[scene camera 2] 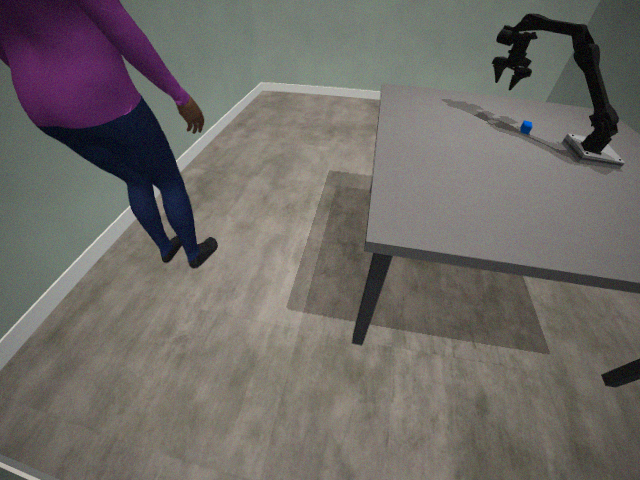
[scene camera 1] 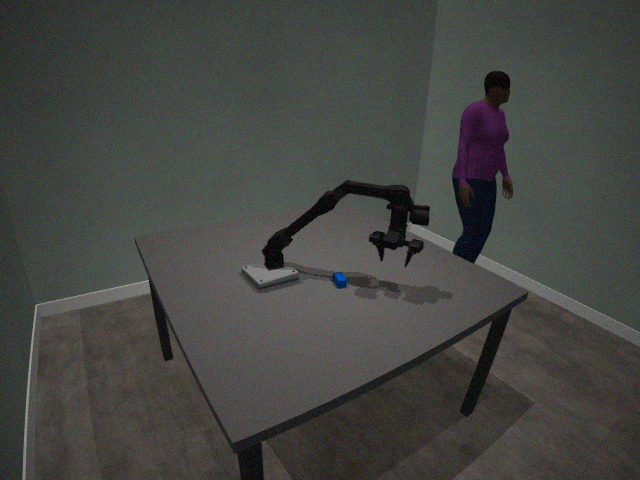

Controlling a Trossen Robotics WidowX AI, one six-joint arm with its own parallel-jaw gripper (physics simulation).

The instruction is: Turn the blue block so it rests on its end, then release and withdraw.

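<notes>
The small blue block [scene camera 1: 339,280] [scene camera 2: 526,127] rests on the grey table [scene camera 1: 310,351] [scene camera 2: 465,206], a short way from the arm's base. In scene camera 1 its top face looks longer than its near face is high, so it seems to lie on a long side; it is small in both views. My gripper [scene camera 1: 394,262] [scene camera 2: 504,85] is open and empty. It points down, well above the table, to the right of the block in scene camera 1 and to the left of it in scene camera 2. It does not touch the block.
The arm's pale base plate [scene camera 1: 284,277] [scene camera 2: 612,156] sits on the table beside the block. The arm's shadow falls across the table near the block. A person in a purple top [scene camera 1: 480,139] [scene camera 2: 77,67] stands on the floor beyond the table's edge.
</notes>
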